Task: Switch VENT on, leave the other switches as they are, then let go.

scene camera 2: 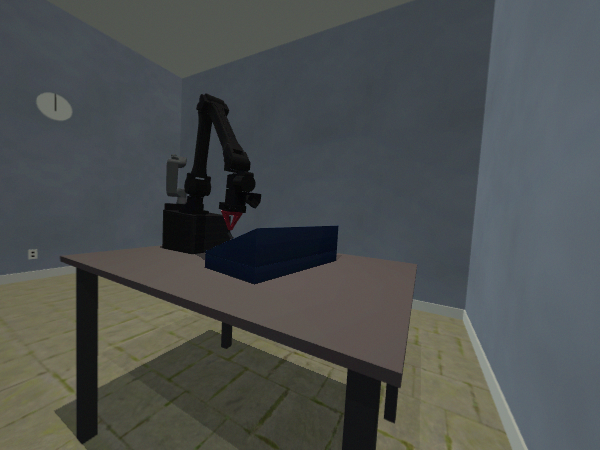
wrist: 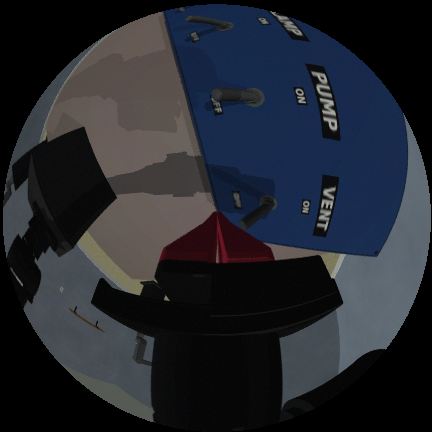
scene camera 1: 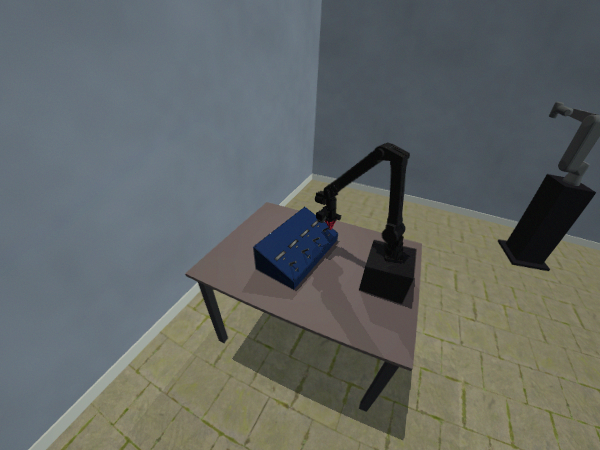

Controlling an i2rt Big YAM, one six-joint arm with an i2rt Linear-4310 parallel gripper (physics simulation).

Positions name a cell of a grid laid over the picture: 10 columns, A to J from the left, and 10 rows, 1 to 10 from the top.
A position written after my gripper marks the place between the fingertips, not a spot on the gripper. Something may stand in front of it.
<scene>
I see my gripper (wrist: F6) and a blue switch panel (scene camera 2: E6).
The blue switch panel is seen too in the wrist view (wrist: H4) and in scene camera 1 (scene camera 1: E6).
</scene>
